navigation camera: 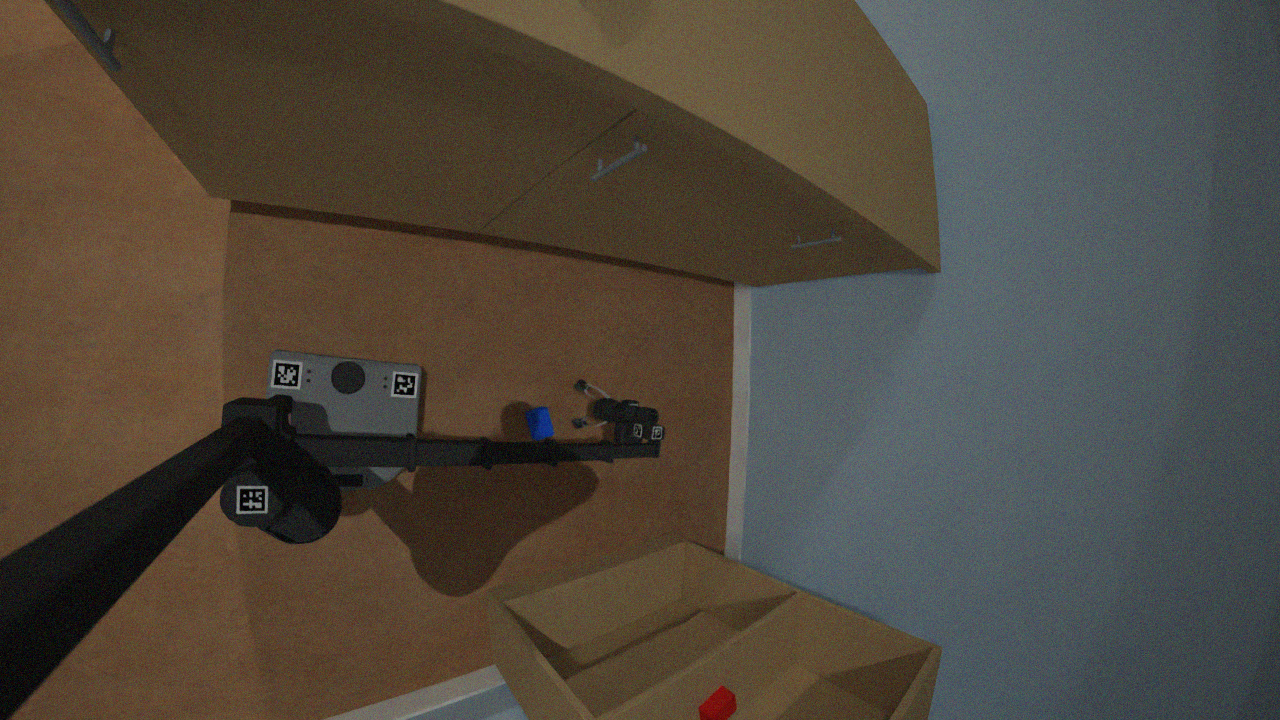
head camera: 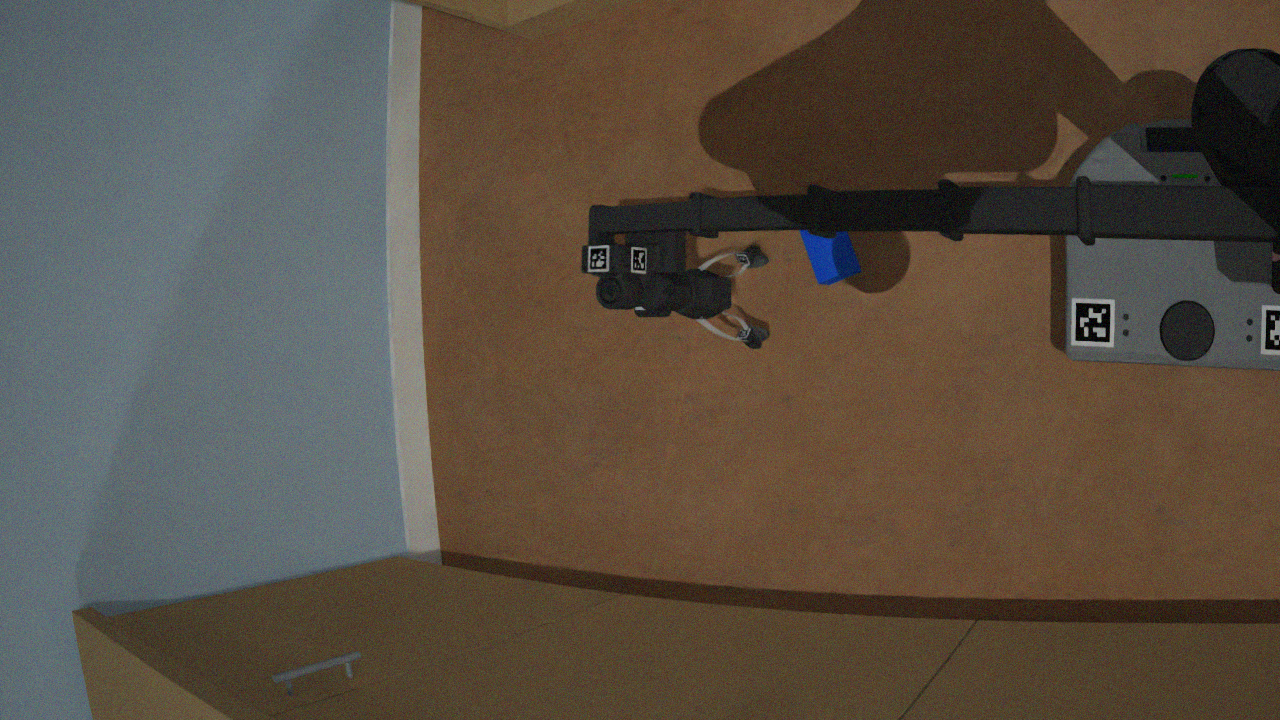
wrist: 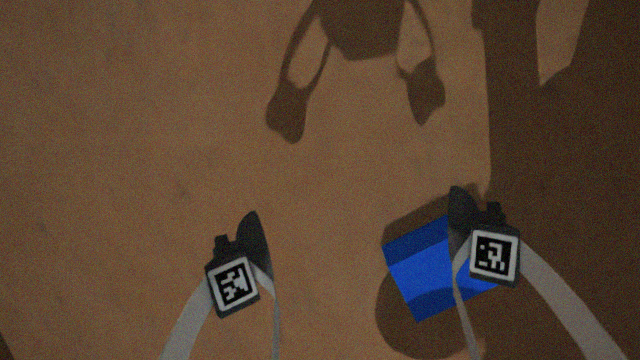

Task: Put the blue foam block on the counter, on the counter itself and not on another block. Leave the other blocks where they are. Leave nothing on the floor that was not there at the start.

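Places are measured from the robot's base along level axes (x ahead, y left, z up), in centimetres.
Pixels of known places: gripper, between the fingertips: [navigation camera: 576,403] [head camera: 761,297]; robot's base, origin of its link: [navigation camera: 348,376] [head camera: 1183,327].
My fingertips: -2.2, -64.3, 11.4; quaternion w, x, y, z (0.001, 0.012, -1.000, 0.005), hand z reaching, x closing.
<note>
Ahead of a thing's pixels: the offset from my fingertips to its top centre, as dx, dy, dz. Level surfaces: height alone.
The blue foam block {-7.7, +7.4, -6.9} [head camera: 832,257] [navigation camera: 539,422] [wrist: 422,272] lies on the brown floor between the robot base and the gripper, partly under the arm in the head view. My gripper [head camera: 757,297] [navigation camera: 580,404] [wrist: 355,225] is open and empty, above the floor. In the wrist view its right finger overlaps the block from above, and the block's left part shows between the fingers; the gap below the fingers is hard to judge. The wooden counter {dz +79.6} [head camera: 125,689] [navigation camera: 805,107] runs along the side of the room. A red block {-74.4, -16.2, +57.5} [navigation camera: 717,704] shows at the lower edge of the navigation view.
The robot base [head camera: 1136,268] [navigation camera: 366,411] stands beyond the block, with the arm [head camera: 886,210] [navigation camera: 519,452] stretched above the floor. An open wooden compartment unit [navigation camera: 528,658] stands opposite the counter, by the blue-grey wall [head camera: 223,313] [navigation camera: 895,429]. Handles stick out from the counter's front.
</note>
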